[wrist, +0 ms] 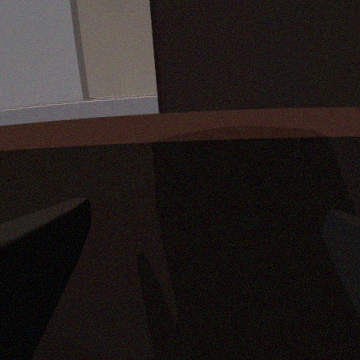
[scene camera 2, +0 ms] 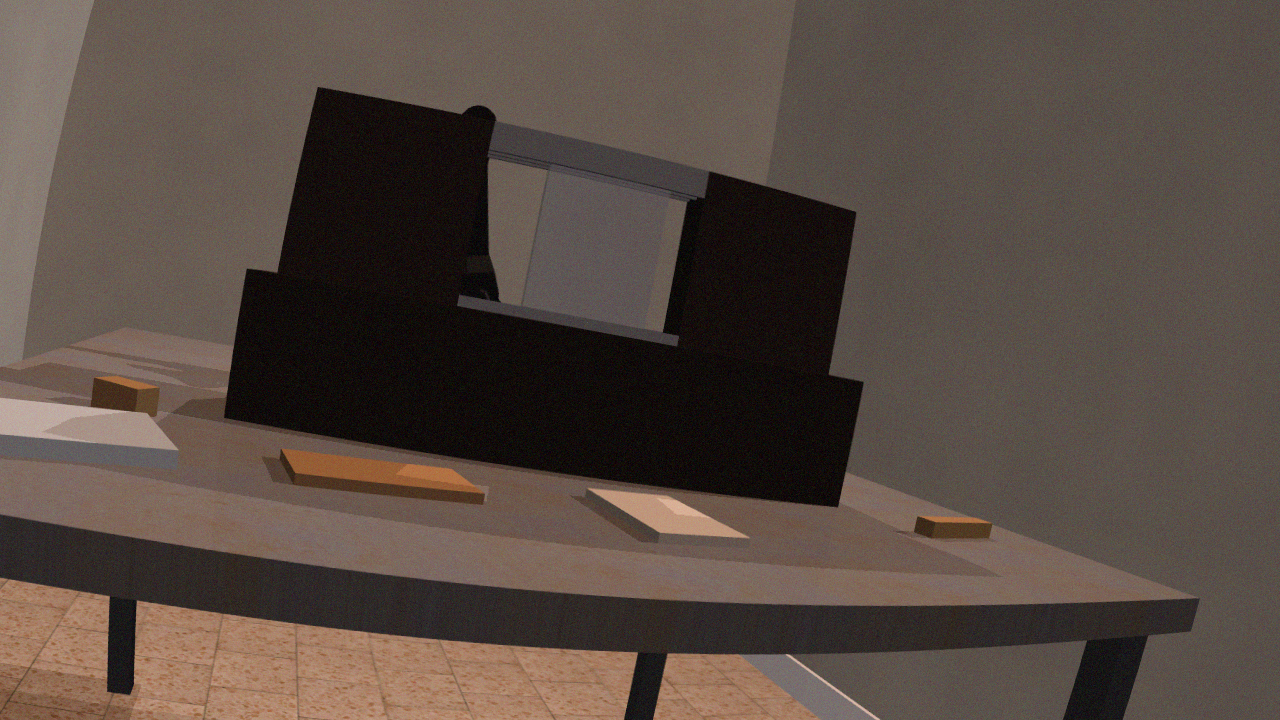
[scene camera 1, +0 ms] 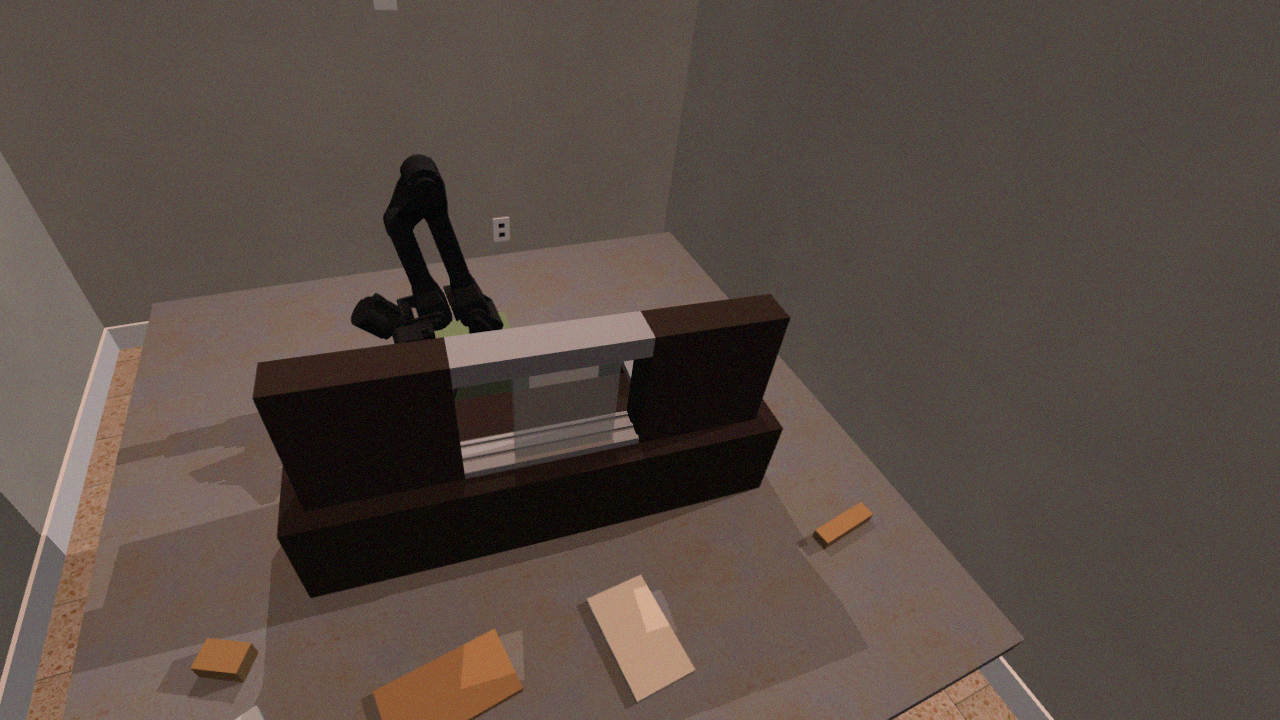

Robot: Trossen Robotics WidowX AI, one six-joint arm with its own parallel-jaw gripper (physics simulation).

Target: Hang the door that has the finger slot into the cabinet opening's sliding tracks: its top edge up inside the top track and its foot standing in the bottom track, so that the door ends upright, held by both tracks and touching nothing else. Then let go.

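Places are measured from the arm's base along level axes (x down, y ahead, z right), in metres.
Where they show: gripper, between the fingertips: (wrist: 209,216).
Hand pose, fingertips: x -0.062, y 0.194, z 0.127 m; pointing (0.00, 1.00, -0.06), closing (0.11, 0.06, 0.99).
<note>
Each offset is from my fingertips to the top centre of the thing. "pt": to the spot under its first point. Level surfaces: height alone.
A pale grey door panel {dy +0.170, dx -0.210, dz -0.185 m} (scene camera 1: 572,407) (scene camera 2: 595,246) (wrist: 35,55) stands about upright in the cabinet opening, with gaps at both sides. No finger slot can be made out. Its upper edge meets the top track {dy +0.158, dx -0.237, dz -0.168 m} (scene camera 1: 550,347) (scene camera 2: 599,156) in the second scene view; I cannot tell which groove it is in. Its foot is at the bottom track {dy +0.158, dx -0.035, dz -0.168 m} (scene camera 2: 568,320) (wrist: 125,106), where the exact seating is unclear. My gripper (wrist: 209,216) is open and empty, its fingers wide apart before the dark cabinet {pt dy +0.219, dx +0.049, dz -0.131 m} (scene camera 1: 537,510) (scene camera 2: 537,407) (wrist: 250,55), to the right of the door in the wrist view. The cabinet hides the fingertips in the scene views.
The arm (scene camera 1: 418,192) stands behind the cabinet, with a green surface (scene camera 1: 465,326) by its base. Before the cabinet on the table {dx +0.143 m} (scene camera 1: 742,573) (scene camera 2: 805,573) lie an orange board {dy +0.405, dx +0.132, dz +0.037 m} (scene camera 1: 447,680) (scene camera 2: 375,474), a beige board {dy +0.412, dx +0.133, dz -0.233 m} (scene camera 1: 631,635) (scene camera 2: 662,514) and small orange blocks (scene camera 1: 843,523) (scene camera 2: 125,394).
</note>
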